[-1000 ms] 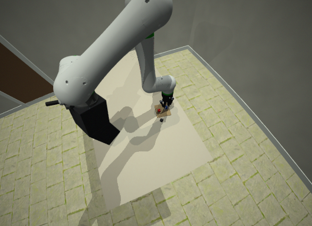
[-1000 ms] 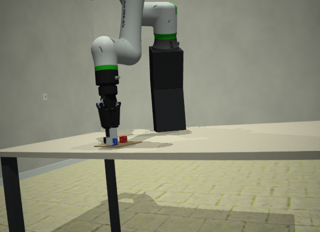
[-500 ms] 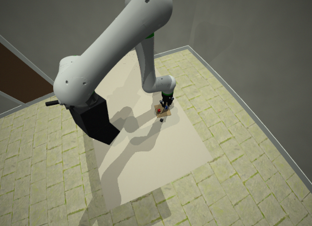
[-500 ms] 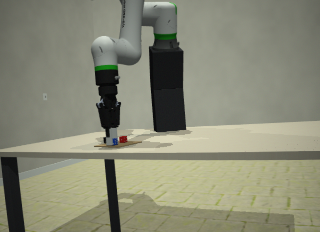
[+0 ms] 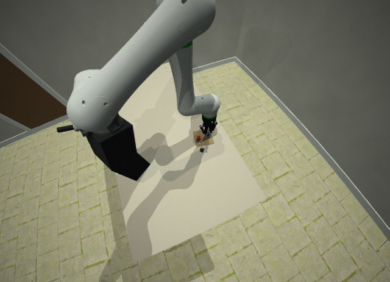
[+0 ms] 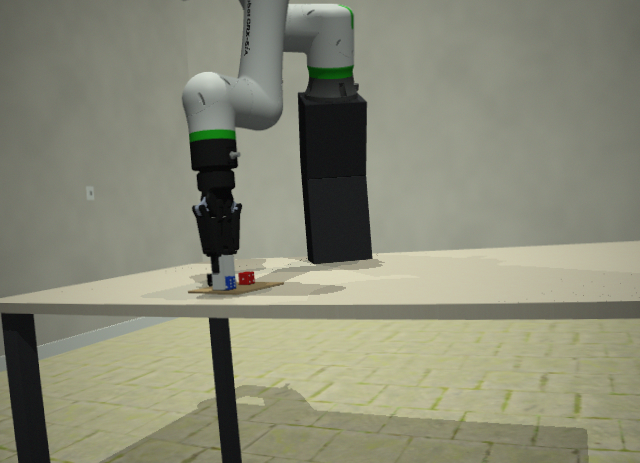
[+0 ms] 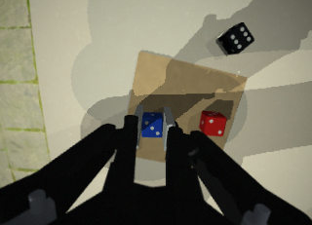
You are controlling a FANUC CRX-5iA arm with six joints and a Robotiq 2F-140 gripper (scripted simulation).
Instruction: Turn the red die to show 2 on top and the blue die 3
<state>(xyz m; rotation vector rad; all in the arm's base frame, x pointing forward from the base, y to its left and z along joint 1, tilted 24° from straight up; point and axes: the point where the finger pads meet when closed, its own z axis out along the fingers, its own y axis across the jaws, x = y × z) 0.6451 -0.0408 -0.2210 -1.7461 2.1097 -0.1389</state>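
Right now the blue die is 20 mm below my hand and 10 mm to the left of it. From my hand the other things lie so: red die: 70 mm behind, 20 mm below, 10 mm to the left; then black die: 100 mm behind, 90 mm to the right, 30 mm below; then brown mat: 40 mm below, 40 mm behind, 10 mm to the left.
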